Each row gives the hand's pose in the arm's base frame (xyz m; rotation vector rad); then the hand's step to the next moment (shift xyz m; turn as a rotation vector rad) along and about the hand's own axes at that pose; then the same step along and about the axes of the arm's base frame.
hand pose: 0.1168 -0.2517 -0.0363 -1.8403 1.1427 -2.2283
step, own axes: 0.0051 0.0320 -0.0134 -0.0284 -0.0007 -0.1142
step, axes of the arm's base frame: -0.0262 -0.0189 -0.0136 -0.0896 0.0715 -0.0266
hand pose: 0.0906 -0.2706 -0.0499 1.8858 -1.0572 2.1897
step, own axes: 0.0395 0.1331 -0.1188 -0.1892 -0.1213 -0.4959
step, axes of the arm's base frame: -0.1728 -0.0535 -0.0261 -0.3177 0.4252 -0.1214
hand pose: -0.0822 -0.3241 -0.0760 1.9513 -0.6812 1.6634
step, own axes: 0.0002 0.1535 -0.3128 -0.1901 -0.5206 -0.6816
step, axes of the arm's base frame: -0.3337 0.0863 0.0513 -0.1972 0.8486 -0.1126
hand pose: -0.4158 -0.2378 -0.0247 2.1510 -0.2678 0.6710
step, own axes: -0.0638 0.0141 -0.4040 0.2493 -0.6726 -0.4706
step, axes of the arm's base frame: -0.2085 0.3050 0.1760 0.3096 0.7963 -0.0775
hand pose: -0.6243 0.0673 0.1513 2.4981 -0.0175 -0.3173
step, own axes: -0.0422 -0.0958 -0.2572 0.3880 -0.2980 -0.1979
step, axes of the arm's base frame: 0.0125 0.2299 0.1552 0.4042 0.3228 -0.1044
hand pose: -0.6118 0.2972 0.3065 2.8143 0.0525 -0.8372
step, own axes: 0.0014 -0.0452 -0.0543 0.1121 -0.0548 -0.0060
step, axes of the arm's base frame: 0.0262 0.0553 0.0353 0.0922 0.0521 -0.0662
